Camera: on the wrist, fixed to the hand. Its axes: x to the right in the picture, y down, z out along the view.
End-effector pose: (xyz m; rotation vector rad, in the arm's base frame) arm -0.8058 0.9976 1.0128 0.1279 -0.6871 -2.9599
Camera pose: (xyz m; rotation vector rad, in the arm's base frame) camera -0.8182 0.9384 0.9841 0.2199 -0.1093 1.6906
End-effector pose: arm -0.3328 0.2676 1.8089 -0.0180 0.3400 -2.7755
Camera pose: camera -0.3420 0.2364 1.7504 0.9249 -0.5301 1.8195
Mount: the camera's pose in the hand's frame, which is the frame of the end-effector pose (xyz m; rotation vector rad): 0.0209 0.0392 -0.0501 -0.4327 -0.6101 -1.4742
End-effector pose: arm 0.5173 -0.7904 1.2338 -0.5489 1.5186 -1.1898
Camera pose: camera 0.4743 -0.7728 1.1856 -2.3198 0.6589 -1.4417
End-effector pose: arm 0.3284 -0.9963 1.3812 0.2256 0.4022 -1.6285
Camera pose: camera 0.3605 -0.9983 1.3225 -1.1381 0.4426 -2.7990
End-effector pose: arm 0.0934 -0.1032 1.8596 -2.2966 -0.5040 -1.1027
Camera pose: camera 0.0971 -0.1625 1.8904 1.6376 1.8033 0.6852
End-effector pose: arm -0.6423 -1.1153 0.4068 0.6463 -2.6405 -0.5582
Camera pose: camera -0.6520 -1.1081 0.4727 -1.8846 1.3716 1.3740
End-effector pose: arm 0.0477 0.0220 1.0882 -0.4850 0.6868 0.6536
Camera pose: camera 0.0120 0.0273 1.0318 -0.9596 -0.4743 -0.4840
